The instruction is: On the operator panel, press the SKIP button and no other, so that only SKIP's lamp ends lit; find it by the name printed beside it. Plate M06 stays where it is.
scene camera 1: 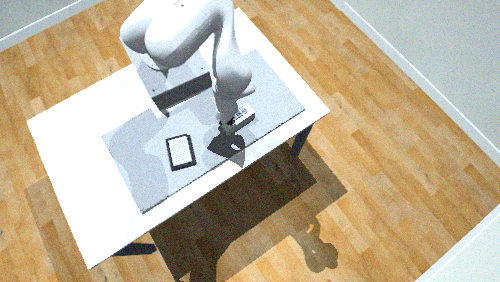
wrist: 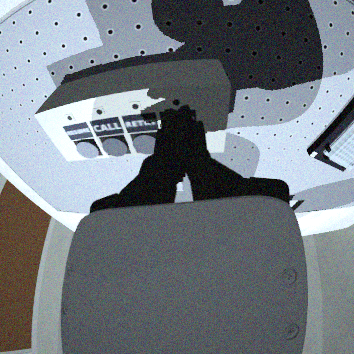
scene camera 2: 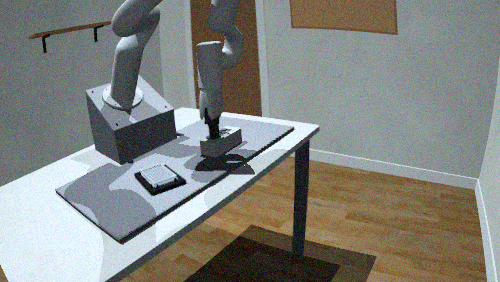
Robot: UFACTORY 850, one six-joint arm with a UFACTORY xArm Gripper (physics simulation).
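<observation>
The operator panel (scene camera 1: pixel 248 119) (scene camera 2: pixel 224 145) (wrist: pixel 210 85) is a pale box with a row of round grey buttons. In the wrist view the CALL button (wrist: pixel 115 146) and the partly covered RETRY button (wrist: pixel 145 144) show; the leftmost label is blurred. My gripper (scene camera 2: pixel 215 137) (wrist: pixel 182 122) is shut and empty, its fingertips at the panel's right-hand end in the wrist view. They hide the SKIP button and its name; contact cannot be told. The lamp (wrist: pixel 176 102) above the fingertips looks dark, as do the other three. Plate M06 (scene camera 1: pixel 180 150) (scene camera 2: pixel 158 174) (wrist: pixel 347 142) lies in a black holder.
The panel and the black holder (scene camera 1: pixel 193 163) (scene camera 2: pixel 165 190) stand on a grey perforated board (scene camera 1: pixel 145 195) (scene camera 2: pixel 110 227) on the white table (scene camera 1: pixel 60 150) (scene camera 2: pixel 30 235). The robot's base block (scene camera 2: pixel 145 137) stands behind the board.
</observation>
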